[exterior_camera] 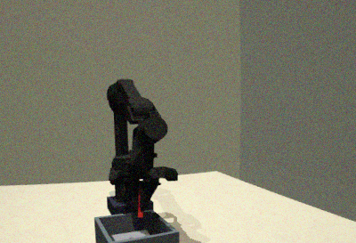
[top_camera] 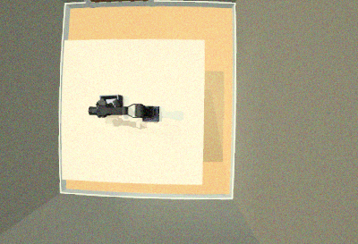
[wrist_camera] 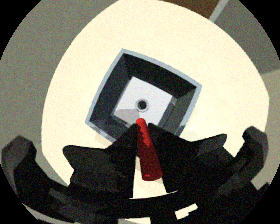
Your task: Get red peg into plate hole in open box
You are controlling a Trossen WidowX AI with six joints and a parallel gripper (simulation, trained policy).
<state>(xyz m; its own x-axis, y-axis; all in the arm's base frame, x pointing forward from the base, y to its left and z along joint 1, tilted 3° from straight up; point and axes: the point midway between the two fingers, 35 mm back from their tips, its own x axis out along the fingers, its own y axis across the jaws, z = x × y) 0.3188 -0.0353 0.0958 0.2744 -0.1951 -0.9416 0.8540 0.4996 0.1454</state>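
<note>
The red peg is 10 mm behind my gripper tip, 10 mm to the left of it and 20 mm above it. From my gripper tip the other things lie so: light plate (20 mm ahead, 20 mm to the right, 80 mm below); then dark-grey box (20 mm ahead, 20 mm to the right, 100 mm below).
</note>
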